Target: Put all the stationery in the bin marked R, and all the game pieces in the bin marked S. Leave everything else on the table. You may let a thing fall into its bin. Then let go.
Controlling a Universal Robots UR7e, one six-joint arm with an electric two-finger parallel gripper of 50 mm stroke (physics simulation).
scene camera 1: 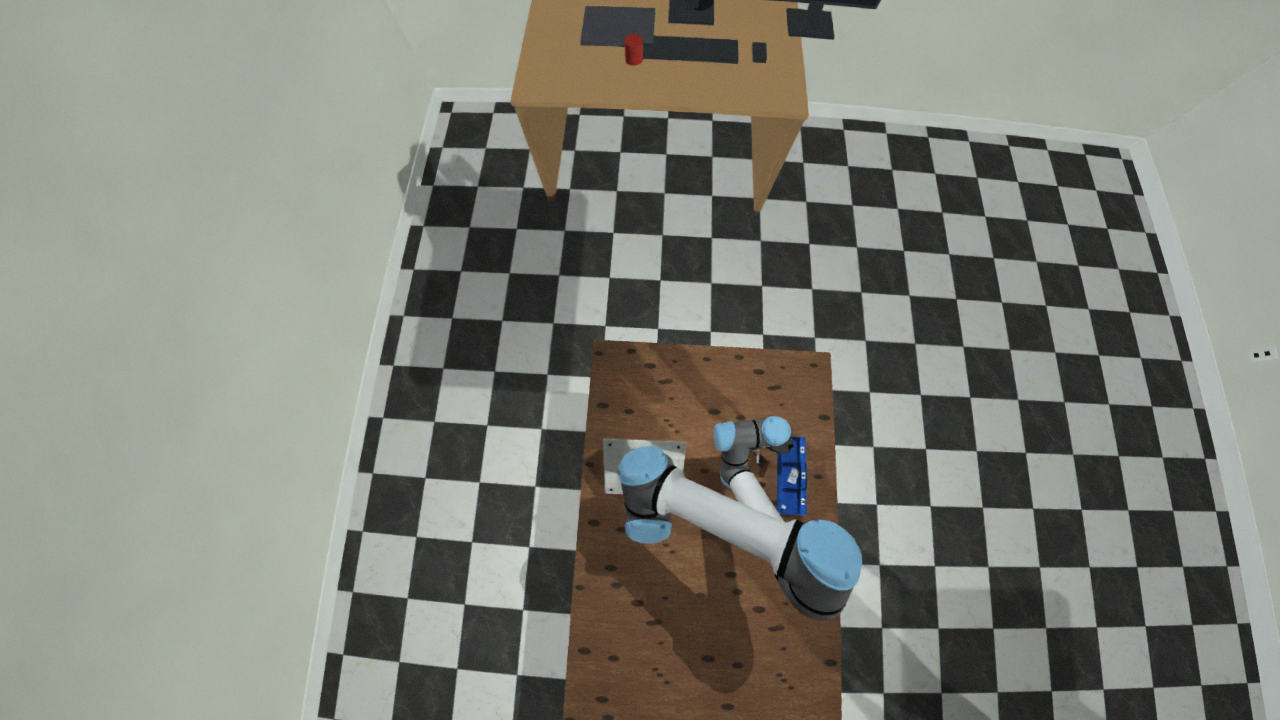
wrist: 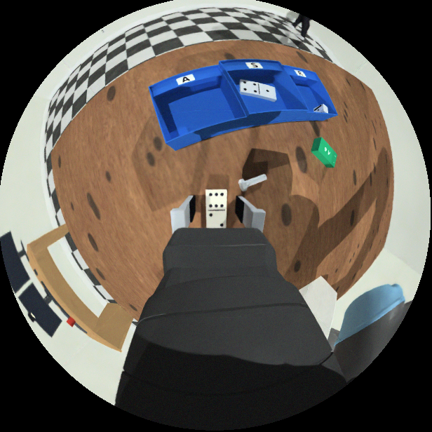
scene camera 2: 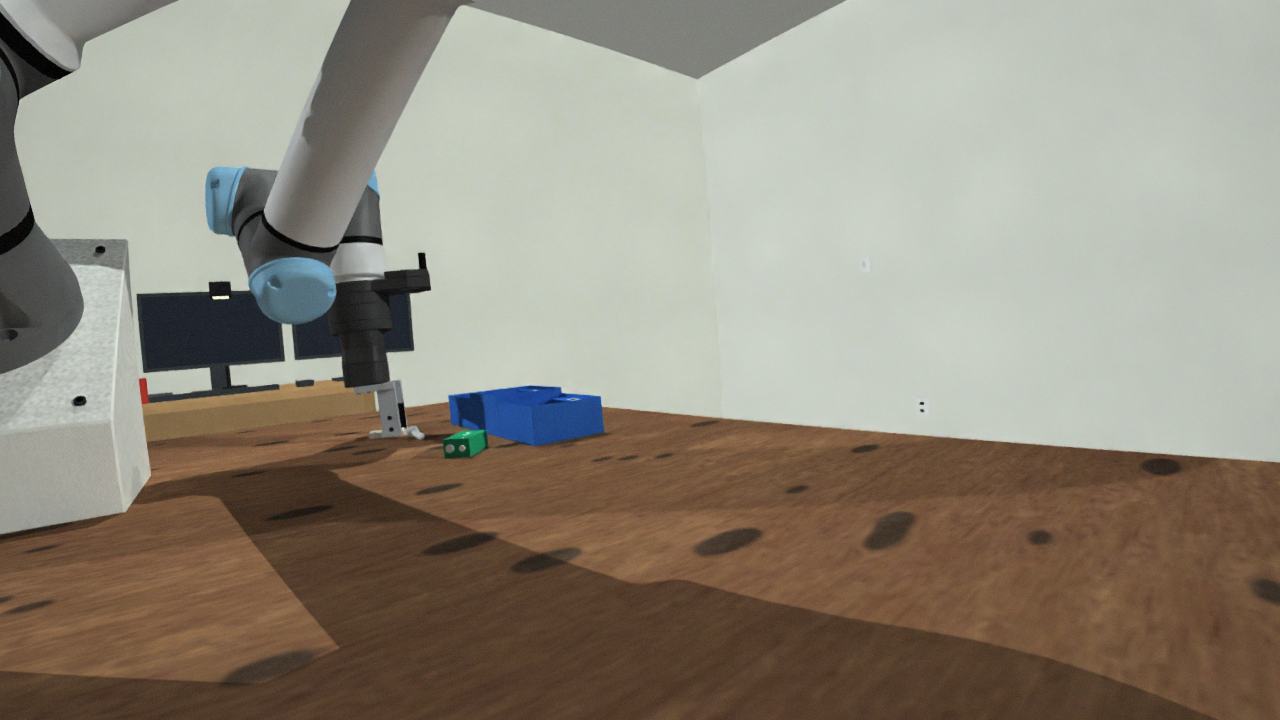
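A white domino lies flat on the table between the fingers of my gripper. My gripper is open and low, one finger on each side of the domino with gaps. A second domino lies in the middle bin marked S. A small silver-white piece with a dark mark, perhaps a sharpener, is in the right bin marked R. In scene camera 1 the arm hides the gripper and the domino under it.
A pale bolt lies just right of the fingers in the wrist view. A green battery lies near bin R. The blue bin unit stands beyond them, with bin A at its left.
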